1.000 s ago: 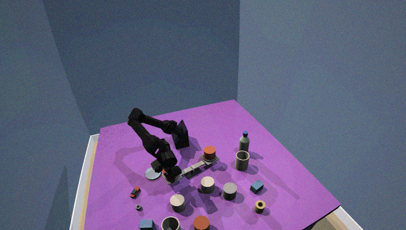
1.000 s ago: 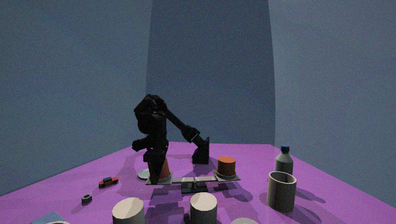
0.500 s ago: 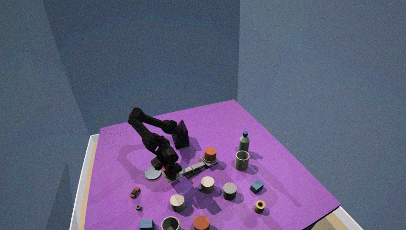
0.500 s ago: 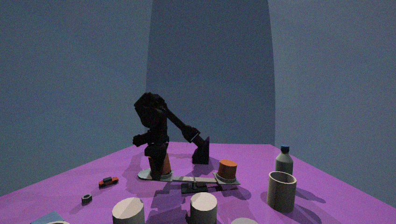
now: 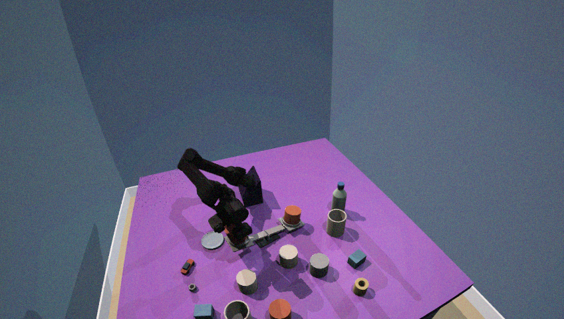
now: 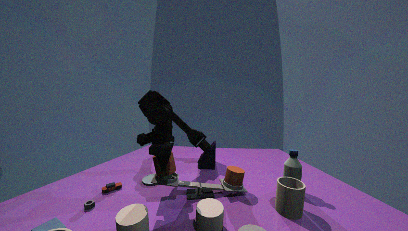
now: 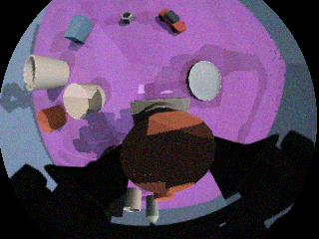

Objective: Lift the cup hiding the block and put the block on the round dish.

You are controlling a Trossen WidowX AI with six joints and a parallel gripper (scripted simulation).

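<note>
The teal block is 10 mm to the left of my gripper tip and 30 mm below it. The rest, counted from my gripper tip: nut: 130 mm ahead, 200 mm to the right, 110 mm below; then pale round dish: 100 mm behind, 110 mm to the right, 110 mm below; then toy car: 30 mm ahead, 220 mm to the right, 100 mm below.
</note>
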